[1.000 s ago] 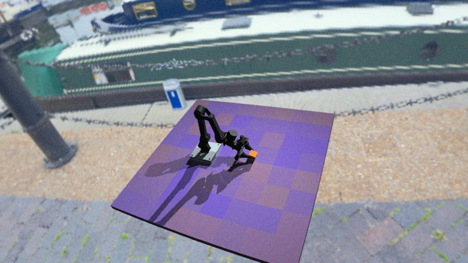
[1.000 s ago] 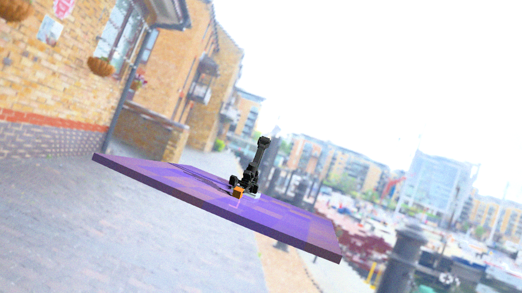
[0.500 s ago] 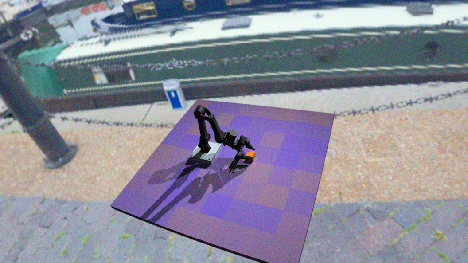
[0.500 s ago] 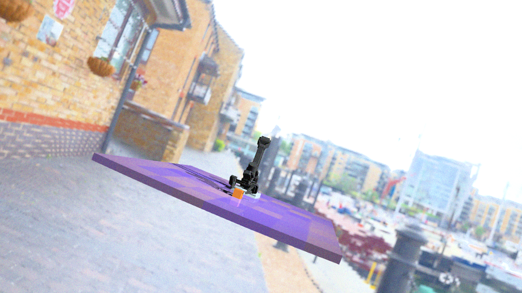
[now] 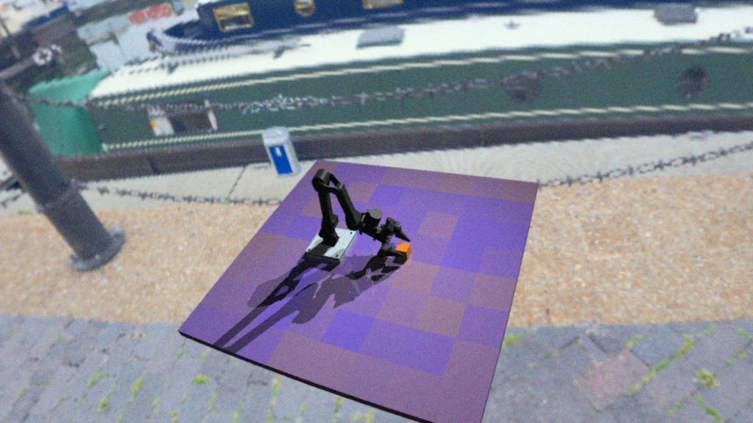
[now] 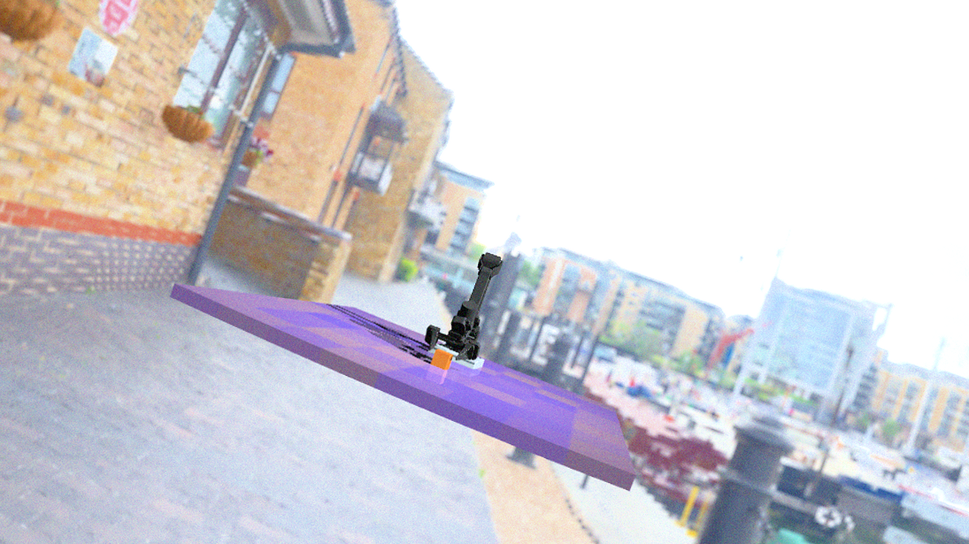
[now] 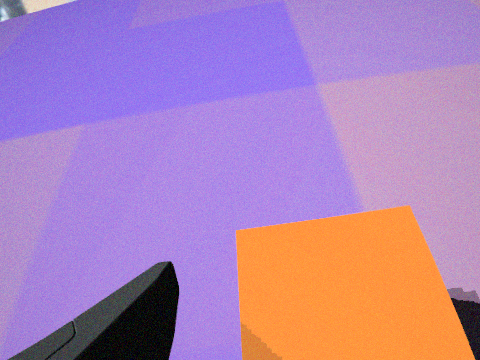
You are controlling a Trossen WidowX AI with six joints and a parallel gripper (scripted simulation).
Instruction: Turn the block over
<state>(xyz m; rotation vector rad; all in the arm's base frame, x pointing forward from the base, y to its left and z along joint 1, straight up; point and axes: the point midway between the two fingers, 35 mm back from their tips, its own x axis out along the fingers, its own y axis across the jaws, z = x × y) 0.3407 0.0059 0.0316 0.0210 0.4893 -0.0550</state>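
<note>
Now: gripper tip 30 mm past the orange block and 20 mm above it.
</note>
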